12 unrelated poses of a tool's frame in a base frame.
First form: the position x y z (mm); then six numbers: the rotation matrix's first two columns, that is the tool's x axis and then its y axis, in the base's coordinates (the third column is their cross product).
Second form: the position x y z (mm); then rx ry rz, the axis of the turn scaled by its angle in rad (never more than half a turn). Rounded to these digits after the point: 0 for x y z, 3 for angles.
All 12 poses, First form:
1: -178, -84, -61, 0.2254, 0.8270, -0.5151, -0.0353, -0.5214, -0.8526
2: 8, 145, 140, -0.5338, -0.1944, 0.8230, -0.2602, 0.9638, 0.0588
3: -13, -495, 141, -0.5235, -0.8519, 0.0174, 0.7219, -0.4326, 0.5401
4: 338, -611, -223, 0.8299, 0.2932, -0.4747, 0.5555, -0.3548, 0.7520
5: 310, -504, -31, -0.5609, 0.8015, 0.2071, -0.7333, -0.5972, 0.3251
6: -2, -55, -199, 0.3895, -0.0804, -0.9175, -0.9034, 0.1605, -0.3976
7: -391, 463, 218, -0.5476, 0.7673, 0.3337, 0.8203, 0.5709, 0.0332
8: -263, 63, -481, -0.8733, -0.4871, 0.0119, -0.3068, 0.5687, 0.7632
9: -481, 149, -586, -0.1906, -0.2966, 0.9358, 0.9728, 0.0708, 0.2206
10: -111, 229, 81, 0.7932, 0.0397, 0.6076, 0.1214, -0.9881, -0.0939
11: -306, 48, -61, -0.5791, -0.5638, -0.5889, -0.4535, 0.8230, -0.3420
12: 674, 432, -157, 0.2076, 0.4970, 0.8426, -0.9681, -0.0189, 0.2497
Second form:
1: -178, -84, -61, -1.720, -0.742, 1.395
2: 8, 145, 140, 0.319, -2.149, 0.087
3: -13, -495, 141, 0.319, -0.612, -2.049
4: 338, -611, -223, 1.962, 0.630, -0.314
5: 310, -504, -31, 0.419, 0.252, 2.183
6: -2, -55, -199, -1.280, 1.016, 0.762
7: -391, 463, 218, -1.309, -2.524, -0.268
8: -263, 63, -481, 0.663, -2.581, -1.192
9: -481, 149, -586, -0.810, -1.182, -1.405
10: -111, 229, 81, -2.853, -0.129, -0.962
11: -306, 48, -61, -0.741, 2.285, -0.199
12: 674, 432, -157, 0.985, -0.619, 1.292
